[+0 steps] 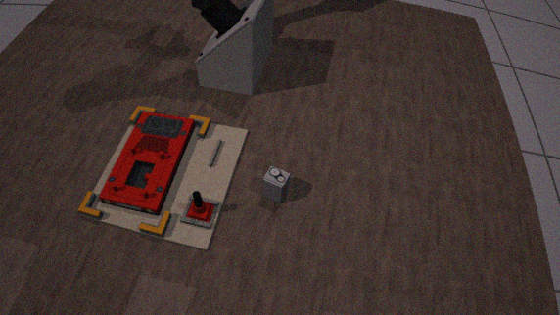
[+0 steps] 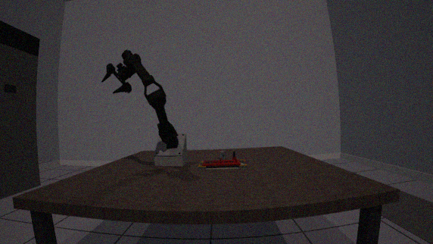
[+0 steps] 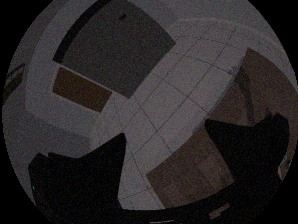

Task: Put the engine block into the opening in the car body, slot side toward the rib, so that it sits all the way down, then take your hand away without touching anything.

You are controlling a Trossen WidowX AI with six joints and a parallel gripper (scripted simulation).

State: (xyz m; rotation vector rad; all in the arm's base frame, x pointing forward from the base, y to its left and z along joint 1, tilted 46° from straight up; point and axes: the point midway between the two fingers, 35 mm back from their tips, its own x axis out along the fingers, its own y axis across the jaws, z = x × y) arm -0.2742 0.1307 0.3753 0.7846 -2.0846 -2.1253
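My gripper tip is 61 cm short of the grey engine block, 42 cm above it and 33 cm to the right of it. From my gripper tip the other things lie so: black upright peg 68 cm ahead, 41 cm below, 23 cm to the left.
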